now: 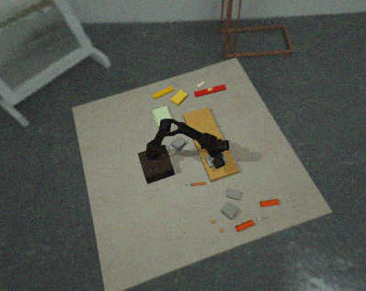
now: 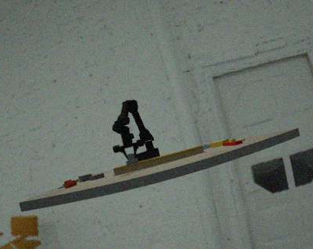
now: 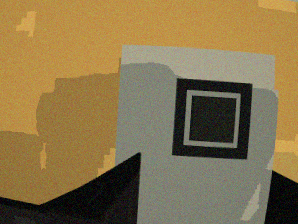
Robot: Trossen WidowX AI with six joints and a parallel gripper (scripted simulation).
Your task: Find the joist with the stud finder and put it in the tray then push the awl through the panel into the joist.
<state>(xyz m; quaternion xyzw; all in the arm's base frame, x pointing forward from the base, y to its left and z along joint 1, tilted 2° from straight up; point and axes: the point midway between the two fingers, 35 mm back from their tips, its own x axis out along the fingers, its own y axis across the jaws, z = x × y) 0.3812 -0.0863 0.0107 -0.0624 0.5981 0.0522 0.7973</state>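
My gripper tip is 430 mm to the right of the pale green tray, 300 mm past it and 50 mm above it. Round my gripper tip: stud finder 20 mm above, 10 mm ahead; then awl 180 mm behind, 120 mm to the right, 60 mm below; then yellow block 560 mm to the left, 150 mm behind, 50 mm below.
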